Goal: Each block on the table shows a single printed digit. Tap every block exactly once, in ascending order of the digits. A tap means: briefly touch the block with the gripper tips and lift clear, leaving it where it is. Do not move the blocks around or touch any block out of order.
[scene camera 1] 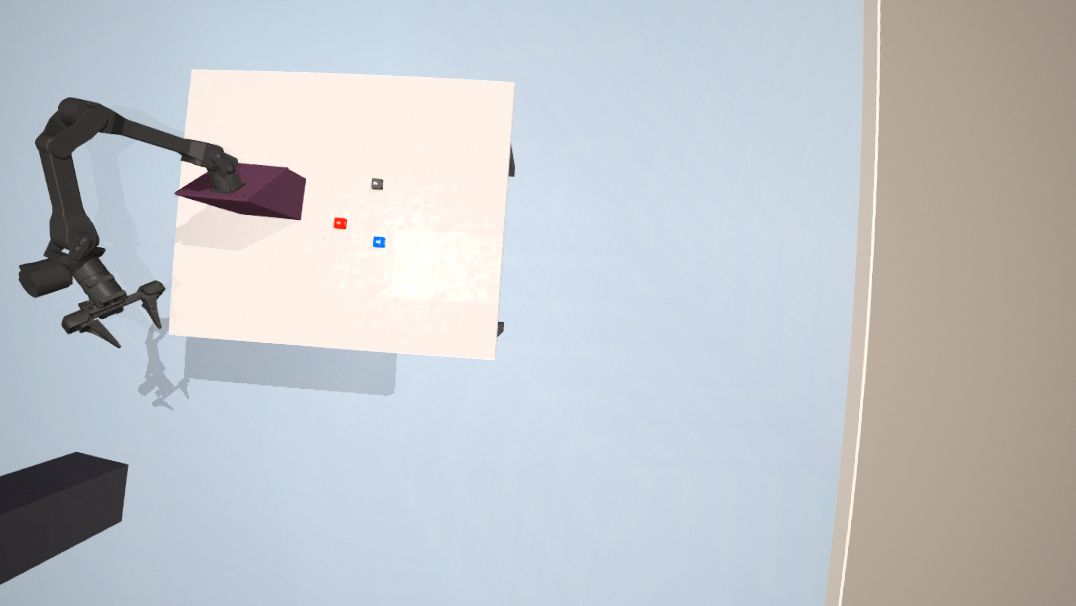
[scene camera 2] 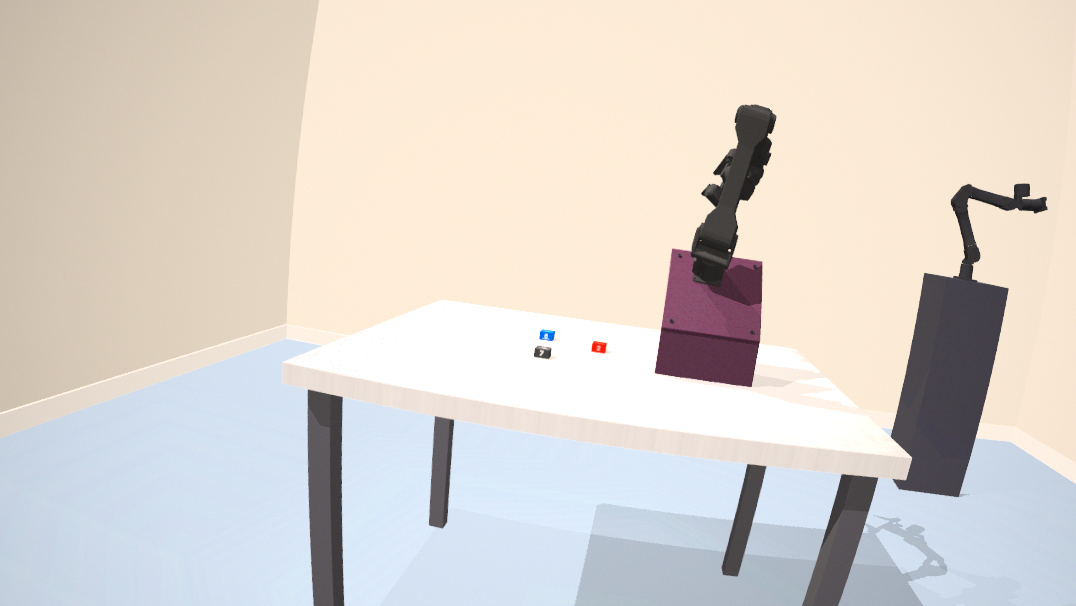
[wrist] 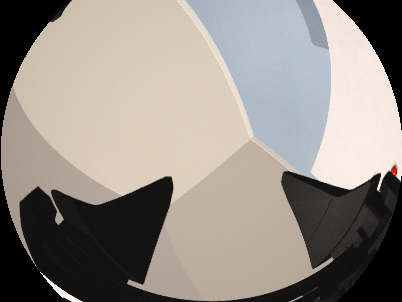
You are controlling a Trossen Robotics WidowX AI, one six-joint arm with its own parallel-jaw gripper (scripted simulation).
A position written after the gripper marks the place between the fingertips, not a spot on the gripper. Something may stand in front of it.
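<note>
Scene camera 1 has the gripper (scene camera 1: 140, 337), and it's open and holding nothing. You get the gripper in scene camera 2 too (scene camera 2: 707, 184), and again in the wrist view (wrist: 230, 181).
</note>
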